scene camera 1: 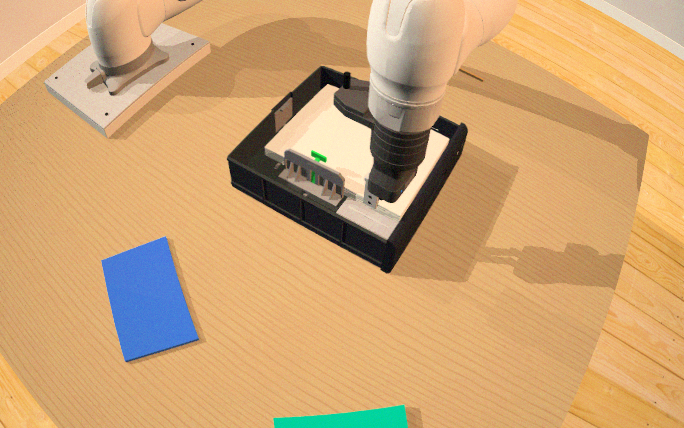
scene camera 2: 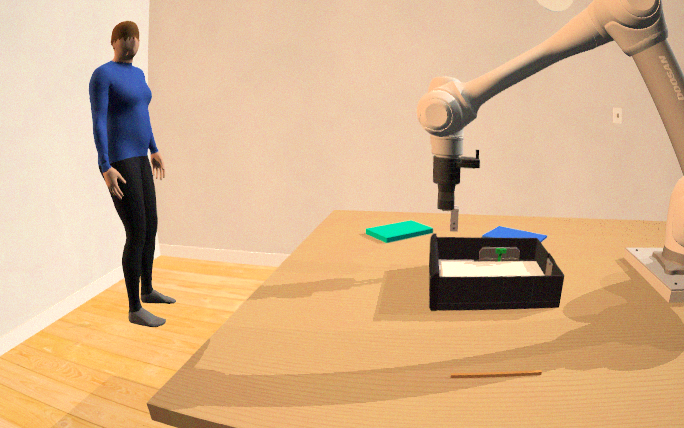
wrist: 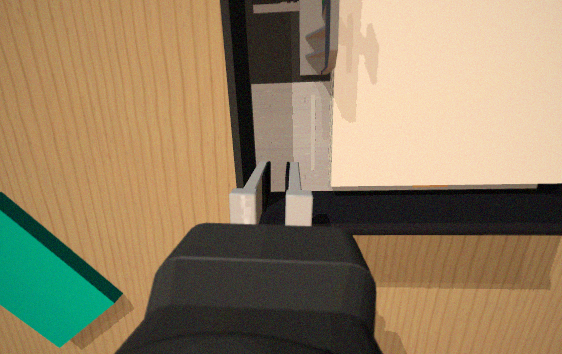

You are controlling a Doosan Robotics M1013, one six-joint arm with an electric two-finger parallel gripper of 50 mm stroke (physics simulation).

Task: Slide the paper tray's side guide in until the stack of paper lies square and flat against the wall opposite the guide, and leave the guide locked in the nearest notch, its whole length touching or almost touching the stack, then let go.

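Where they show: gripper, fingertip midpoint: (scene camera 1: 373, 200) (scene camera 2: 453, 230) (wrist: 278, 177); arm's base at its link origin: (scene camera 1: 128, 64) (scene camera 2: 683, 265).
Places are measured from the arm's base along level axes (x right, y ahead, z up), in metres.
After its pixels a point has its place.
The black paper tray (scene camera 1: 322, 220) @(x -0.031, y 0.702, z 0.011 m) (scene camera 2: 494, 293) @(x -0.318, y 0.611, z 0.004 m) (wrist: 243, 125) @(x -0.042, y 0.736, z 0.027 m) holds a cream stack of paper (scene camera 1: 322, 123) @(x -0.187, y 0.539, z 0.003 m) (scene camera 2: 481, 268) @(x -0.159, y 0.663, z 0.003 m) (wrist: 440, 100) @(x -0.205, y 0.682, z 0.003 m). The grey side guide (scene camera 1: 331, 177) @(x -0.094, y 0.657, z 0.025 m) (scene camera 2: 486, 253) @(x -0.101, y 0.658, z 0.025 m) (wrist: 311, 57) @(x -0.087, y 0.667, z -0.013 m) stands upright along one long edge of the stack, touching or nearly touching it. Its green lever (scene camera 1: 318, 156) @(x -0.102, y 0.617, z 0.039 m) (scene camera 2: 500, 251) @(x -0.107, y 0.618, z 0.036 m) rises on the stack side. The arm and near tray wall hide much of the opposite edge, so its contact there cannot be told. My gripper (scene camera 1: 372, 202) @(x -0.080, y 0.759, z 0.076 m) (scene camera 2: 453, 228) @(x -0.080, y 0.759, z 0.076 m) (wrist: 278, 177) @(x -0.080, y 0.759, z 0.076 m) is partly open and empty, above the tray beyond the guide's end.
A grey plate (scene camera 1: 283, 115) @(x -0.145, y 0.473, z 0.007 m) (scene camera 2: 549, 265) @(x -0.149, y 0.472, z 0.022 m) is at the tray's end wall. A blue slab (scene camera 1: 149, 298) @(x 0.281, y 0.592, z -0.030 m) (scene camera 2: 511, 233) @(x 0.307, y 0.600, z -0.031 m) and a green slab (scene camera 1: 343, 417) @(x 0.179, y 0.959, z -0.021 m) (scene camera 2: 399, 230) @(x 0.194, y 0.995, z -0.020 m) (wrist: 45, 280) @(x 0.192, y 0.995, z -0.021 m) lie on the table. A thin brown stick (scene camera 1: 471, 74) @(x -0.609, y 0.622, z -0.033 m) (scene camera 2: 495, 374) @(x -0.602, y 0.571, z -0.033 m) lies beyond the tray. A person (scene camera 2: 126, 111) stands beside the table.
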